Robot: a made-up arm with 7 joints.
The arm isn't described. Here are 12 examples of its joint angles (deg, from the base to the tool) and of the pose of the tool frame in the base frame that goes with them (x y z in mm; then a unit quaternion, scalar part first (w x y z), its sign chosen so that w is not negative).
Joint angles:
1: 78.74 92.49 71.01 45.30 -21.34 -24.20 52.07
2: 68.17 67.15 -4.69 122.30 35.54 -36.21 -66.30
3: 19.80 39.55 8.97 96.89 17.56 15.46 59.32
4: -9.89 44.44 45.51 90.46 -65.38 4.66 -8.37
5: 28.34 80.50 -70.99 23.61 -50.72 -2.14 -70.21
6: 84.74 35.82 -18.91 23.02 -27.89 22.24 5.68
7: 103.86 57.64 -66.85 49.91 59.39 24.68 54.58
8: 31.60 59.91 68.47 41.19 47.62 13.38 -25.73
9: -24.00 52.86 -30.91 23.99 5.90 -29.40 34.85
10: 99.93 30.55 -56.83 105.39 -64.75 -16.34 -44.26
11: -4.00 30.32 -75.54 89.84 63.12 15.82 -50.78
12: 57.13 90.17 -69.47 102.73 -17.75 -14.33 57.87
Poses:
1: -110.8 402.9 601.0 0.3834 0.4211 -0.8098 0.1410
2: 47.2 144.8 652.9 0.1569 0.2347 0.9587 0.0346
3: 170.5 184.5 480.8 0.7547 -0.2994 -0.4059 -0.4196
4: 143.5 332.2 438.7 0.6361 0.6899 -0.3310 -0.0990
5: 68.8 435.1 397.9 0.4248 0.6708 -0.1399 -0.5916
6: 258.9 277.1 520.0 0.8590 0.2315 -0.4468 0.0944
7: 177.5 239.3 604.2 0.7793 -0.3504 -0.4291 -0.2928
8: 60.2 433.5 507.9 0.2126 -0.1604 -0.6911 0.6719
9: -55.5 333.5 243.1 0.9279 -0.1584 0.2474 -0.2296
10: 111.1 30.6 617.9 0.3186 -0.3625 0.7908 0.3764
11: 32.8 42.4 286.7 0.9763 -0.2039 0.0557 0.0465
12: 135.6 241.3 428.4 0.6733 0.1860 0.1330 -0.7031
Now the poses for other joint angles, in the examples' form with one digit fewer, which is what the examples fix.
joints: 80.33 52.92 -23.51 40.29 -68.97 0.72 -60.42
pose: 212 331 574 0.214 0.783 -0.583 -0.035
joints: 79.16 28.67 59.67 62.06 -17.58 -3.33 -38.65
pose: 124 370 583 0.118 0.052 -0.757 0.640
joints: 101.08 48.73 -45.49 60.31 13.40 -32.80 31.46
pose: 200 202 639 0.428 0.165 -0.705 -0.541
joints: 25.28 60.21 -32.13 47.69 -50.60 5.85 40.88
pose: 147 331 340 0.853 0.319 0.228 -0.345
